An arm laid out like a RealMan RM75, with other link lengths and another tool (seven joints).
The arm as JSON. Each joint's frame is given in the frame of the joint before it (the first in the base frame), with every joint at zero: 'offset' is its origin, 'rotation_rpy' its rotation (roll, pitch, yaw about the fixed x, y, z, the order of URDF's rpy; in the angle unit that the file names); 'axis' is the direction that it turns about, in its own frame. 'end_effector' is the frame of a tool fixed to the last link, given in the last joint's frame.
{
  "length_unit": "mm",
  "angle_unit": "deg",
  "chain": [
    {
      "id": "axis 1",
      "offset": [
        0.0,
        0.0,
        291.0
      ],
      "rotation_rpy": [
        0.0,
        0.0,
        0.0
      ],
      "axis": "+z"
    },
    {
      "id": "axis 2",
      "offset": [
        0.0,
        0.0,
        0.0
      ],
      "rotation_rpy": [
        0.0,
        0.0,
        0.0
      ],
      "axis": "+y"
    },
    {
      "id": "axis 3",
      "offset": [
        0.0,
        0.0,
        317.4
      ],
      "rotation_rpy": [
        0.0,
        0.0,
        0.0
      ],
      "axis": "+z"
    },
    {
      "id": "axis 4",
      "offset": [
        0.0,
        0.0,
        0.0
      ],
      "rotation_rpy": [
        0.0,
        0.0,
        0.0
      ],
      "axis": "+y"
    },
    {
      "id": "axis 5",
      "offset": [
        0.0,
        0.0,
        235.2
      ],
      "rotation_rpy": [
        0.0,
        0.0,
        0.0
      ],
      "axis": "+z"
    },
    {
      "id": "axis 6",
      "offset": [
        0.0,
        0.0,
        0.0
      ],
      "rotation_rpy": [
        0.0,
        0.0,
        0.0
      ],
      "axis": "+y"
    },
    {
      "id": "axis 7",
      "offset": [
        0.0,
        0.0,
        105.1
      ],
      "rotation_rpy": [
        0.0,
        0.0,
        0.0
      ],
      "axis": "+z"
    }
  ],
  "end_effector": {
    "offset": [
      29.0,
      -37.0,
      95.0
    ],
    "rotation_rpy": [
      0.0,
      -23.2,
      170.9
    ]
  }
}
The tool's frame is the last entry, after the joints.
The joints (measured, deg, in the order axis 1, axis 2, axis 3, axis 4, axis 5, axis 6, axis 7), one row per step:
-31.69, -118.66, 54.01, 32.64, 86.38, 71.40, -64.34
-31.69, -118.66, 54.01, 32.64, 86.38, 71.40, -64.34
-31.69, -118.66, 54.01, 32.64, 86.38, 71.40, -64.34
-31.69, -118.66, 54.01, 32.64, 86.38, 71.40, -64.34
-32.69, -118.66, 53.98, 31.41, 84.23, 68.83, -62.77
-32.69, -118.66, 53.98, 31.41, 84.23, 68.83, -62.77
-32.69, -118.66, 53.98, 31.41, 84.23, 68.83, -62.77
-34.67, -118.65, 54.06, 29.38, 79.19, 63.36, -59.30
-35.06, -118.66, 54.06, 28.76, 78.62, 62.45, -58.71
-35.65, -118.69, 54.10, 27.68, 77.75, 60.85, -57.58
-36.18, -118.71, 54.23, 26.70, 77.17, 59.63, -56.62
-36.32, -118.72, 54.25, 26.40, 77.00, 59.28, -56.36
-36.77, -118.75, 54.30, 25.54, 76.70, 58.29, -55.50
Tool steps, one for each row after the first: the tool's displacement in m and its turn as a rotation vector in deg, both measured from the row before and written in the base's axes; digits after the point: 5 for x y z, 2 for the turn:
0.00000, 0.00000, 0.00000, 0.00, 0.00, 0.00
0.00000, 0.00000, 0.00000, 0.00, 0.00, 0.00
0.00000, 0.00000, 0.00000, 0.00, 0.00, 0.00
0.00060, 0.00986, 0.00306, 2.39, -0.13, 1.06
0.00000, 0.00000, 0.00000, 0.00, 0.00, 0.00
0.00000, 0.00000, 0.00000, 0.00, 0.00, 0.00
0.00132, 0.02035, 0.00929, 5.30, -0.15, 2.34
-0.00071, 0.00272, -0.00055, 0.52, 0.14, 0.54
-0.00208, 0.00399, -0.00166, 0.81, 0.47, 0.96
-0.00134, 0.00278, -0.00264, 0.41, 0.54, 0.66
-0.00061, 0.00070, -0.00081, 0.11, 0.13, 0.24
-0.00130, 0.00194, -0.00284, 0.24, 0.61, 0.52

